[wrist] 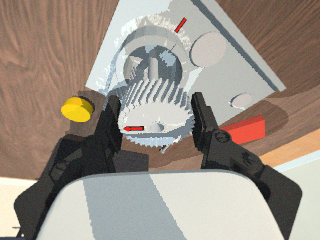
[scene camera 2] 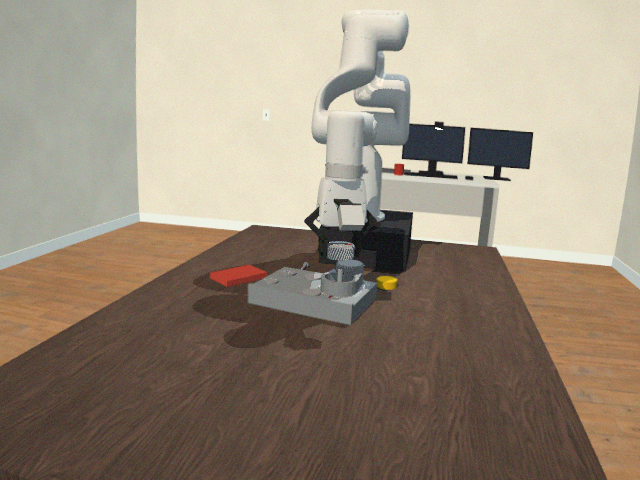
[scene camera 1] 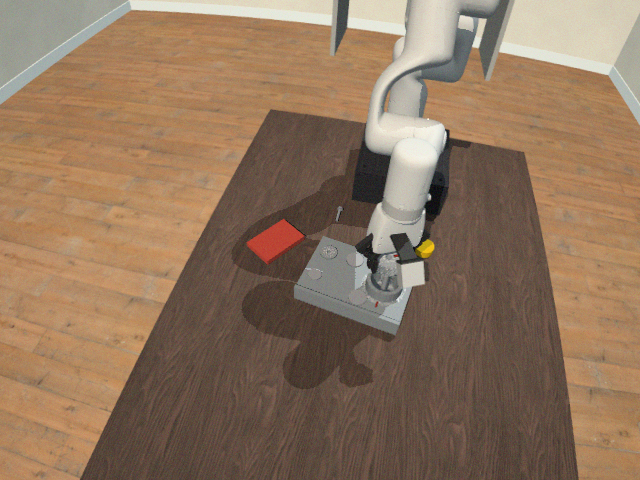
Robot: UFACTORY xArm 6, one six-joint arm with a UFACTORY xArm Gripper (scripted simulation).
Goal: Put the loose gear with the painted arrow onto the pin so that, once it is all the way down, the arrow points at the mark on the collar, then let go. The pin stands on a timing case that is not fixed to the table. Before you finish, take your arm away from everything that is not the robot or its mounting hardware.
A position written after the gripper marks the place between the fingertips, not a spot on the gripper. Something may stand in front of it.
In view: the gripper (scene camera 1: 387,265), a toothed gear (wrist: 156,112), a red flat block (scene camera 1: 269,245) and a grey timing case (scene camera 1: 386,301).
The red flat block shows as well in the wrist view (wrist: 250,129) and in scene camera 2 (scene camera 2: 234,276). The grey timing case also shows in the wrist view (wrist: 136,47) and in scene camera 2 (scene camera 2: 344,296). The gripper shows as well in the wrist view (wrist: 156,105) and in scene camera 2 (scene camera 2: 339,256).
